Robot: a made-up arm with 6 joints. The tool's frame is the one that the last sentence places.
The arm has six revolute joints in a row. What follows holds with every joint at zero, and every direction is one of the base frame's.
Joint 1 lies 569.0 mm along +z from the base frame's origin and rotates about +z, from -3.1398 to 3.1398 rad.
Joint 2 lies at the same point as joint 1 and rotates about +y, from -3.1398 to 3.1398 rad.
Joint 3 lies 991.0 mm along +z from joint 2 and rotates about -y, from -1.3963 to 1.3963 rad.
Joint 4 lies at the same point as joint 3 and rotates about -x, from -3.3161 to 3.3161 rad.
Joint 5 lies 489.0 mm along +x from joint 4 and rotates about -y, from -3.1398 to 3.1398 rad.
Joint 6 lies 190.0 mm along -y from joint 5 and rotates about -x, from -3.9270 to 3.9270 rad.
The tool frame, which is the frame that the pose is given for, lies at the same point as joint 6; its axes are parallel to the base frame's.
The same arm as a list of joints. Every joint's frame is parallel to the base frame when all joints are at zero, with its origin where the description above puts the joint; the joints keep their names.
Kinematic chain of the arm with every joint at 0, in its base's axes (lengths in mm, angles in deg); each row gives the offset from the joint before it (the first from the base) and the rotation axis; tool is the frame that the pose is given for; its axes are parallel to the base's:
joint 1: xyz 0 0 569 axis +z
joint 2: xyz 0 0 0 axis +y
joint 3: xyz 0 0 991 axis -y
joint 4: xyz 0 0 0 axis -x
joint 5: xyz 489 0 0 axis -y
joint 6: xyz 0 -190 0 axis -x
tool: xyz 0 0 0
Joint limits (deg, base to tool): -179.9..179.9 -179.9..179.9 -80..80 -190..190 -179.9..179.9 -225..225

